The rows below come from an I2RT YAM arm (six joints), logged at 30 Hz.
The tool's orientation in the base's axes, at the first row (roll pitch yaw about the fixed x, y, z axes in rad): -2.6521, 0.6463, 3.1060
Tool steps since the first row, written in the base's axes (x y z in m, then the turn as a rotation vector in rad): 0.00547, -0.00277, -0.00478, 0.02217, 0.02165, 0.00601; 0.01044, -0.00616, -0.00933, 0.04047, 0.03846, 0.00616; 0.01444, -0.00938, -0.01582, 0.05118, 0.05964, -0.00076; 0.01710, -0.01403, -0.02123, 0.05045, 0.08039, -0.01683; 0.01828, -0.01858, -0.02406, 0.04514, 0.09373, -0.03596; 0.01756, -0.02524, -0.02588, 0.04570, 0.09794, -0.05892; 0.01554, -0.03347, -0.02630, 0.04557, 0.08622, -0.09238; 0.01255, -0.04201, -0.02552, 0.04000, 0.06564, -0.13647; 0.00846, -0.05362, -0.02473, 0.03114, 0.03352, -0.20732; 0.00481, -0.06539, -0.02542, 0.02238, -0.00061, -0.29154
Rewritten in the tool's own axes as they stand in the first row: -0.00156, 0.00110, 0.00754, -0.02069, 0.02359, -0.00341; -0.00289, 0.00141, 0.01496, -0.03490, 0.04395, -0.00232; -0.00226, 0.00230, 0.02316, -0.03868, 0.06838, -0.00229; -0.00126, 0.00111, 0.03061, -0.02783, 0.09227, -0.00148; -0.00062, -0.00142, 0.03544, -0.01169, 0.10942, 0.00274; 0.00086, -0.00677, 0.03961, 0.00181, 0.12188, 0.01715; 0.00249, -0.01443, 0.04288, 0.02173, 0.12418, 0.04639; 0.00416, -0.02311, 0.04497, 0.05214, 0.12103, 0.08465; 0.00662, -0.03481, 0.04799, 0.10096, 0.11684, 0.14571; 0.00961, -0.04596, 0.05235, 0.15770, 0.11593, 0.21722
